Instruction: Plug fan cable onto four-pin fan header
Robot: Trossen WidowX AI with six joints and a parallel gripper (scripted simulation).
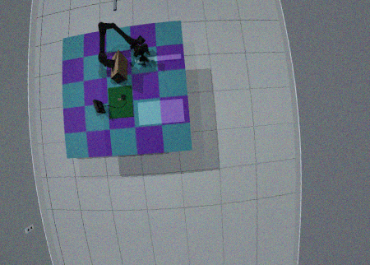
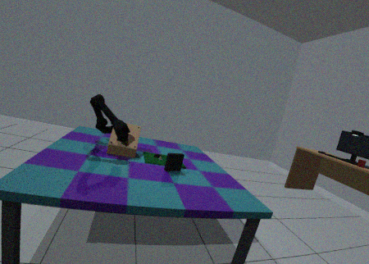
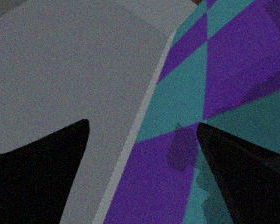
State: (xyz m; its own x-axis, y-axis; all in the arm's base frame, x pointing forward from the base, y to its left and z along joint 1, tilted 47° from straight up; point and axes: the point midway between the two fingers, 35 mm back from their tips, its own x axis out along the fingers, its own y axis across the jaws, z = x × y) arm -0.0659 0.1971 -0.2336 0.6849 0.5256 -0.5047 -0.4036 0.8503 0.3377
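Right now my gripper tip is 330 mm short of the dark plug, 270 mm to the left of it and 100 mm above it. From my gripper tip the other things lie so: green board: 380 mm ahead, 300 mm to the right, 120 mm below; black fan: 470 mm to the right, 420 mm ahead, 50 mm below.
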